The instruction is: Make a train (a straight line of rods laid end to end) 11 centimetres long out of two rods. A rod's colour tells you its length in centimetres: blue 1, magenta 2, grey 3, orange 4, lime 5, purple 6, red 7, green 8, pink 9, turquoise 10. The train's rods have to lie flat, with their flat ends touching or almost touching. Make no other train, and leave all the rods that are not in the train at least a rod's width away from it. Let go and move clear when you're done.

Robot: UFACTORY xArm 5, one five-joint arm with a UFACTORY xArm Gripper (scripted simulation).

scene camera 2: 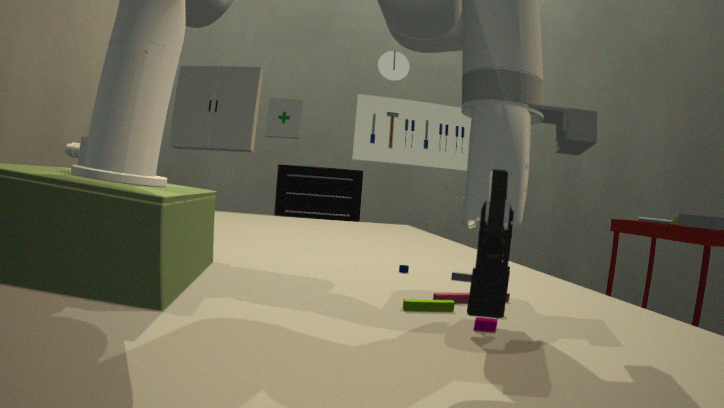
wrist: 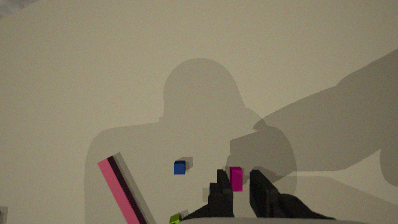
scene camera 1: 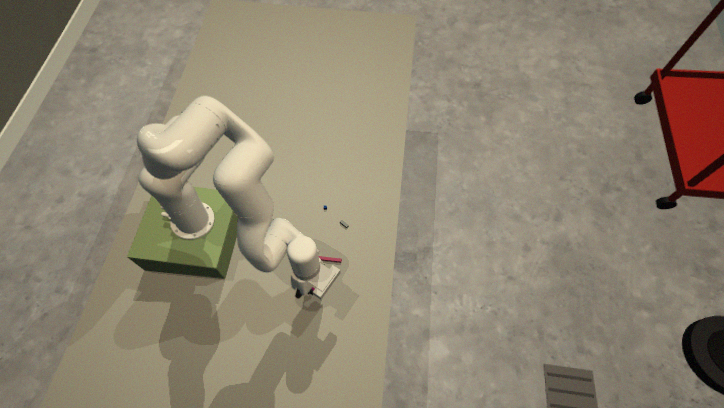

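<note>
The gripper (scene camera 2: 485,312) can be seen here, and the wrist view (wrist: 236,185) shows it too.
</note>
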